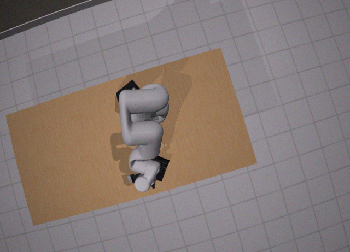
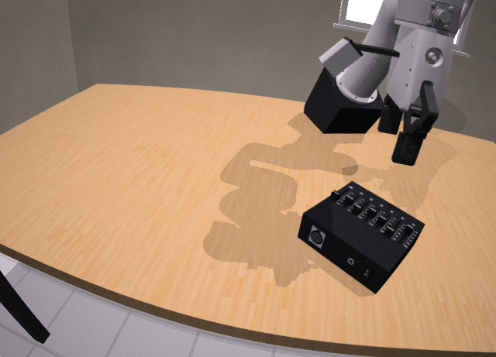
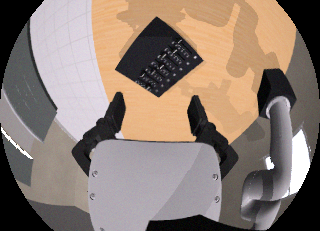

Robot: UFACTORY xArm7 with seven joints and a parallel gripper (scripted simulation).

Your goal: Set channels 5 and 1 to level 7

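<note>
My gripper is now 13 cm above the fader, 7 cm to the right of it and 1 cm short of it.
</note>
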